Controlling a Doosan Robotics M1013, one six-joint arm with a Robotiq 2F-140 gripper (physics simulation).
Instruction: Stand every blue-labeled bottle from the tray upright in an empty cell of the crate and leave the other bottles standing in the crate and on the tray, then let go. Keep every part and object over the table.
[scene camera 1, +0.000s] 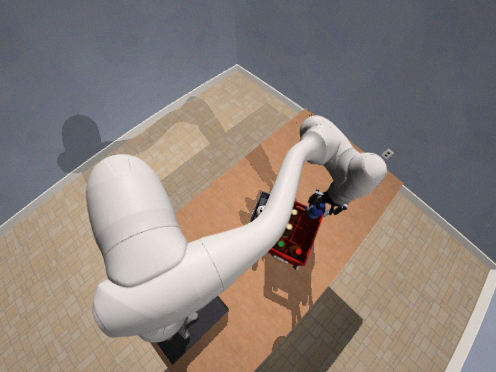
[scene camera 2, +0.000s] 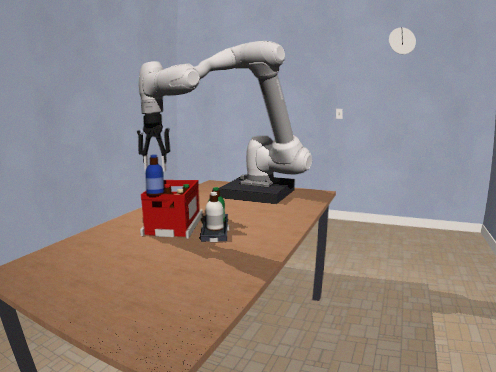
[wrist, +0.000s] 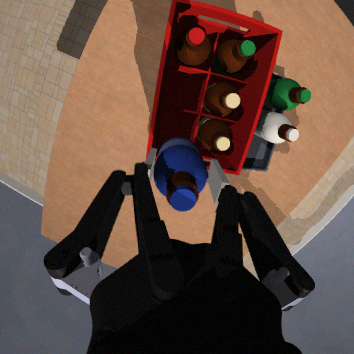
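Where they show: gripper, fingertip midpoint: (scene camera 1: 316, 211) (scene camera 2: 155, 171) (wrist: 182, 162); arm's base at its link origin: (scene camera 2: 260, 182).
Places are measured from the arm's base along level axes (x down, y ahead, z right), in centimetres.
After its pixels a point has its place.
My gripper (scene camera 1: 317, 209) @(x -19.7, y 81.2, z 6.3 cm) (scene camera 2: 155, 166) @(x -19.7, y 81.2, z 6.3 cm) (wrist: 182, 162) @(x -19.7, y 81.2, z 6.3 cm) is shut on a blue bottle (scene camera 1: 314, 212) @(x -21.1, y 79.3, z 6.2 cm) (scene camera 2: 154, 181) @(x -16.7, y 85.5, z 3.0 cm) (wrist: 179, 162) @(x -22.2, y 80.6, z 7.3 cm), held upright over one end of the red crate (scene camera 1: 314, 240) @(x -11.1, y 73.5, z 15.8 cm) (scene camera 2: 170, 217) @(x -1.7, y 81.9, z -1.1 cm) (wrist: 260, 102) @(x -11.2, y 66.6, z -0.5 cm), its base about level with the rim. The crate holds brown bottles with a red cap (scene camera 1: 298, 251) @(x -9.9, y 64.6, z 15.0 cm) (wrist: 196, 36) @(x -9.9, y 64.9, z 14.8 cm), a green cap (scene camera 1: 281, 244) @(x -9.9, y 60.5, z 7.4 cm) (wrist: 247, 48) @(x -9.9, y 60.8, z 7.0 cm) and cream caps (wrist: 232, 100) @(x -9.9, y 69.4, z 3.4 cm) (wrist: 223, 143) @(x -9.9, y 76.4, z -0.5 cm). In the wrist view the column with the red cap has bare space; the blue bottle hides its near end. A white bottle (scene camera 2: 215, 215) @(x -0.9, y 68.4, z -13.9 cm) (wrist: 276, 127) @(x -5.8, y 66.2, z -9.6 cm) and a green bottle (wrist: 285, 94) @(x -5.7, y 59.7, z -6.1 cm) stand on the tray (scene camera 2: 214, 235) @(x 3.9, y 77.5, z -19.3 cm) (wrist: 260, 154) @(x 5.8, y 72.4, z -19.0 cm).
The dark tray stands close alongside the crate's cream-cap side. The crate and tray are on a long wooden table (scene camera 1: 350, 225) @(x 6.3, y 103.2, z 26.1 cm) (scene camera 2: 125, 280) @(x 6.4, y 120.6, z -13.9 cm) (wrist: 100, 150) @(x 6.3, y 100.0, z 21.6 cm). The arm's dark base (scene camera 2: 257, 191) @(x 0.9, y 17.9, z -7.2 cm) stands at the table's far end in scene camera 2. A wall rises beyond the table.
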